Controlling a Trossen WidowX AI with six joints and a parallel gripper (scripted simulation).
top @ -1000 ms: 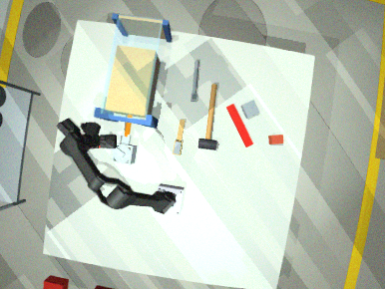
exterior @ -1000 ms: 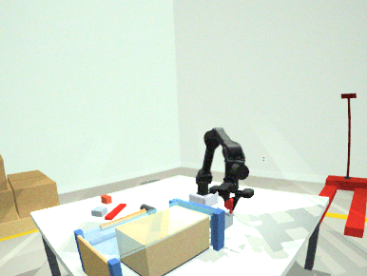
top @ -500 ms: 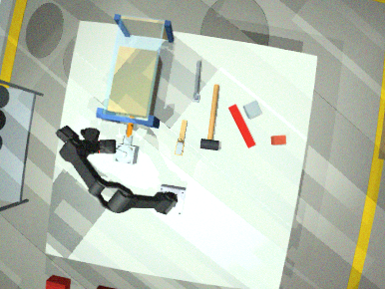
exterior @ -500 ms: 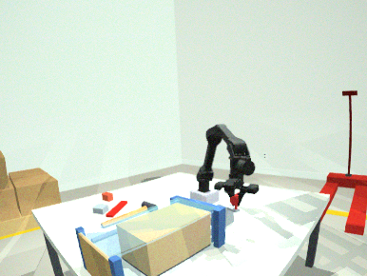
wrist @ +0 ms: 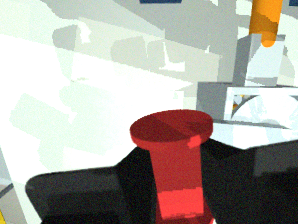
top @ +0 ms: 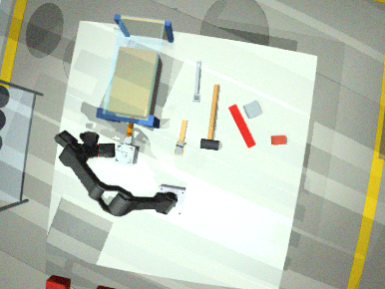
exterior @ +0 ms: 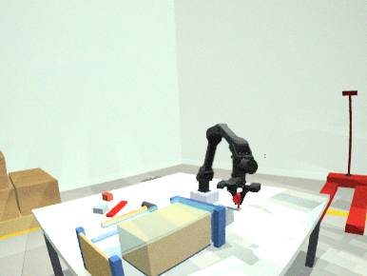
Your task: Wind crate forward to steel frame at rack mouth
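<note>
The winch handle is 40 mm to the right of my gripper tip and 10 mm below it. From my gripper tip the other things lie so: winch (20 mm behind, 110 mm to the right, 80 mm below); red grip (20 mm above); blue frame (160 mm ahead, 90 mm to the right, 10 mm below).
</note>
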